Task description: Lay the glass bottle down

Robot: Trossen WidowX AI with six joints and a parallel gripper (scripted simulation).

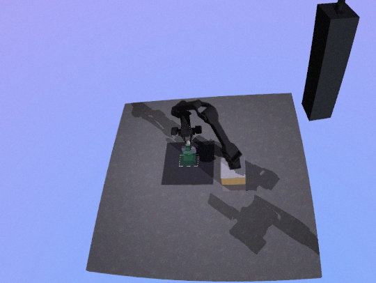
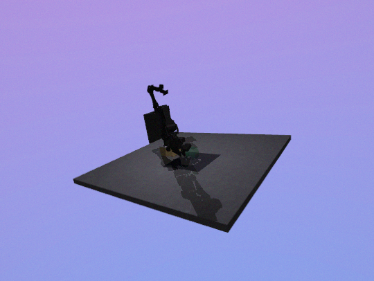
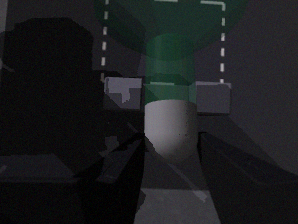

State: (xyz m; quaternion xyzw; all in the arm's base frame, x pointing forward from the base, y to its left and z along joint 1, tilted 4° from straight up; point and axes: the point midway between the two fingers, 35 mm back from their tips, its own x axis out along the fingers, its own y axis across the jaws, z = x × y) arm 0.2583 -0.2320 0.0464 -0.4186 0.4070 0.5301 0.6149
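My gripper tip is 50 mm to the right of the green glass bottle, 10 mm short of it and 10 mm above it. Also, from my gripper tip: dark mat 100 mm to the left, 80 mm below, 10 mm ahead.
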